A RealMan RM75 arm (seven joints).
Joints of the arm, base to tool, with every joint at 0 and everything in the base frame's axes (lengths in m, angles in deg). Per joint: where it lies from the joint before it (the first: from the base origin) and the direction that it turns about. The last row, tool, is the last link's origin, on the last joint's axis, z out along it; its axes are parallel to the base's.
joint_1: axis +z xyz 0 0 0.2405
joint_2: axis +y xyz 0 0 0
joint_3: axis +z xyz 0 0 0.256
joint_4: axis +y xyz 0 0 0
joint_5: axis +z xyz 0 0 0.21
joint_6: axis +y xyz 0 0 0
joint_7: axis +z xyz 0 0 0.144
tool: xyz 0 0 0
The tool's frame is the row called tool.
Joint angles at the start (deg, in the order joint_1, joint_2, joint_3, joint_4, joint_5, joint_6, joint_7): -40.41 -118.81 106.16 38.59 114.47 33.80 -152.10
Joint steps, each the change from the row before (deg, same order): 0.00 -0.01 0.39 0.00 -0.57 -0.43 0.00; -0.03 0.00 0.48 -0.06 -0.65 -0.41 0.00; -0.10 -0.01 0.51 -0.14 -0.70 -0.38 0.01; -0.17 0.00 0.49 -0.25 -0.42 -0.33 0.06; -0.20 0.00 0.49 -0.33 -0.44 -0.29 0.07; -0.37 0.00 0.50 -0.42 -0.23 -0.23 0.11; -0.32 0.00 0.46 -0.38 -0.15 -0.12 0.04
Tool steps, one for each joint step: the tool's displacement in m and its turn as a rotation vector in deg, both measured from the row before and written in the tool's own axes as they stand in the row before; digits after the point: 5 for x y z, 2 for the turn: 0.00029 0.00099 0.00049 -0.12 0.29 -0.17; 0.00000 0.00106 0.00060 -0.14 0.21 -0.17; -0.00003 0.00122 0.00075 -0.16 0.14 -0.16; -0.00026 0.00062 0.00079 0.01 -0.01 0.12; -0.00049 0.00047 0.00084 0.02 -0.09 0.10; -0.00001 0.00050 0.00095 0.10 -0.19 0.43; -0.00035 0.00042 0.00084 0.09 -0.27 0.38
